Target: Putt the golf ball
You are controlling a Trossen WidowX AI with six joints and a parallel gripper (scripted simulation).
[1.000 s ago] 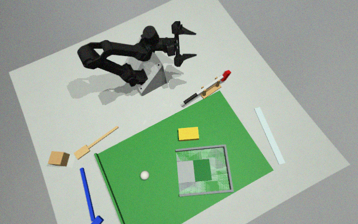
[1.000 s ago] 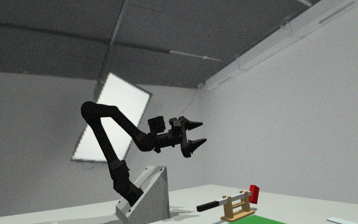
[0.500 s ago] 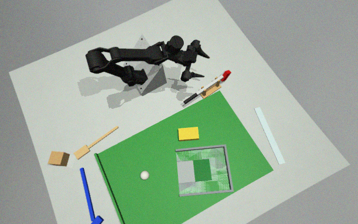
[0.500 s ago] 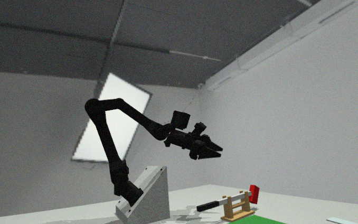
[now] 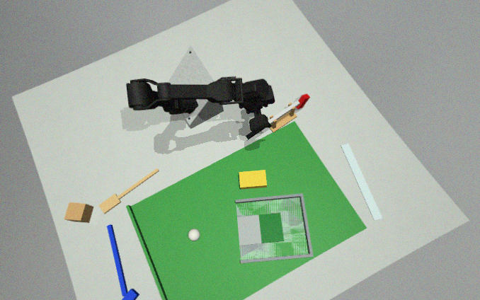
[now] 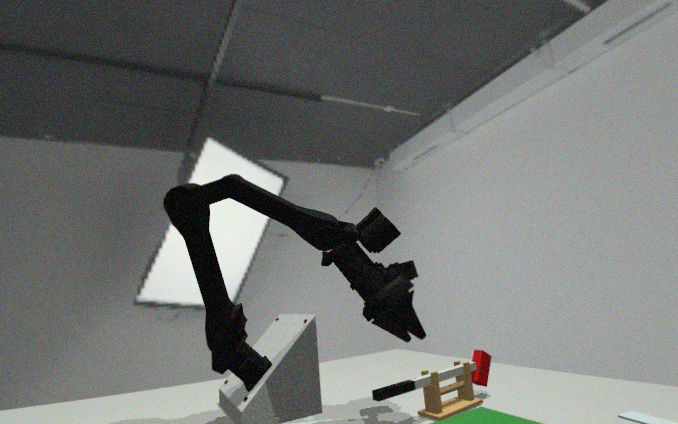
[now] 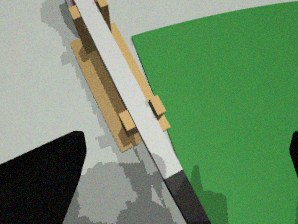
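My gripper tip is now 2 cm past the red putter, 5 cm to the right of it and 8 cm above it. Also, from my gripper tip: yellow block 16 cm ahead, 14 cm to the right, 12 cm below; wooden stand 2 cm behind, 7 cm to the left, 10 cm below; pale bar 33 cm ahead, 22 cm to the left, 13 cm below.
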